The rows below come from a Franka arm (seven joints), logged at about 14 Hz.
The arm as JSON. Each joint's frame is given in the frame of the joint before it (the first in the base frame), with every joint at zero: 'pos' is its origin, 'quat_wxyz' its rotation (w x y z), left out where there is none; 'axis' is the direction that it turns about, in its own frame. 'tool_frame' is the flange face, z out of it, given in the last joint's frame.
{
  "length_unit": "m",
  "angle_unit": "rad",
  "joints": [
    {
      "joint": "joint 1",
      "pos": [
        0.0,
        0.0,
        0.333
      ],
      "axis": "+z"
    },
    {
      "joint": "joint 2",
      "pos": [
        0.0,
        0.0,
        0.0
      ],
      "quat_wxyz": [
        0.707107,
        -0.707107,
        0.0,
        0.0
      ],
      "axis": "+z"
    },
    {
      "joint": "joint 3",
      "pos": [
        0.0,
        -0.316,
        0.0
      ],
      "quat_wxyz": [
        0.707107,
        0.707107,
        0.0,
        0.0
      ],
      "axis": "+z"
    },
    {
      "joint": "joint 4",
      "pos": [
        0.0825,
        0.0,
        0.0
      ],
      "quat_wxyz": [
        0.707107,
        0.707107,
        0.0,
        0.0
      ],
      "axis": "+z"
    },
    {
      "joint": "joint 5",
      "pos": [
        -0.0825,
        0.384,
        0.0
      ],
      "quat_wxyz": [
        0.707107,
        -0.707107,
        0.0,
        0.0
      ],
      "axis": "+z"
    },
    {
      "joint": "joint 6",
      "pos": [
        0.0,
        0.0,
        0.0
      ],
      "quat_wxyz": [
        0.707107,
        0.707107,
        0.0,
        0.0
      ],
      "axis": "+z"
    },
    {
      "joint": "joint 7",
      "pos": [
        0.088,
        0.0,
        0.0
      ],
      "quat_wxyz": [
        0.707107,
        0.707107,
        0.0,
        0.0
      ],
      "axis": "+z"
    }
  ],
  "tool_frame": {
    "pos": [
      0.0,
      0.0,
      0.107
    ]
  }
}
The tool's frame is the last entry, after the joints.
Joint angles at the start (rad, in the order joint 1, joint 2, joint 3, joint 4, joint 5, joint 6, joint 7): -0.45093, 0.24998, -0.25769, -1.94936, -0.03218, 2.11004, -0.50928
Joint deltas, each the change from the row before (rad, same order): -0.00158, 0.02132, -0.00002, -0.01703, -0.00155, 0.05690, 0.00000; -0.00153, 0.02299, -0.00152, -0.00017, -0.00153, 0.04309, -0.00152; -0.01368, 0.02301, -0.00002, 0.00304, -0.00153, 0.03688, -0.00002; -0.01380, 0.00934, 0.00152, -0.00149, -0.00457, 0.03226, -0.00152; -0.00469, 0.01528, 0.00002, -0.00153, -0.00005, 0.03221, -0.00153; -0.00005, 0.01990, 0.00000, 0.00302, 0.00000, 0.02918, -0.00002; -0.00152, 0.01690, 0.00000, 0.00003, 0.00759, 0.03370, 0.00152; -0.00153, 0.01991, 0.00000, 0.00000, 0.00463, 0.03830, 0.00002; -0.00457, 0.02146, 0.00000, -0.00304, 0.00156, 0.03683, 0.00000
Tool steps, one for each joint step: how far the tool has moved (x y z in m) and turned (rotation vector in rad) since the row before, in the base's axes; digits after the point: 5 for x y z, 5 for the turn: 0.00088, -0.00194, -0.01521, -0.01633, -0.01099, 0.00344; 0.00266, -0.00411, -0.00983, -0.01790, -0.01146, 0.00369; -0.00161, -0.00899, -0.00906, -0.01581, -0.00926, -0.00861; -0.00269, -0.00738, -0.00344, -0.01718, -0.01284, -0.00445; 0.00023, -0.00366, -0.00688, -0.01241, -0.00964, 0.00044; 0.00274, -0.00200, -0.00794, -0.01139, -0.00679, 0.00369; 0.00178, -0.00230, -0.00705, -0.00998, -0.01485, -0.00416; 0.00183, -0.00246, -0.00842, -0.01304, -0.01381, -0.00020; -0.00068, -0.00309, -0.01076, -0.01090, -0.00740, -0.00152
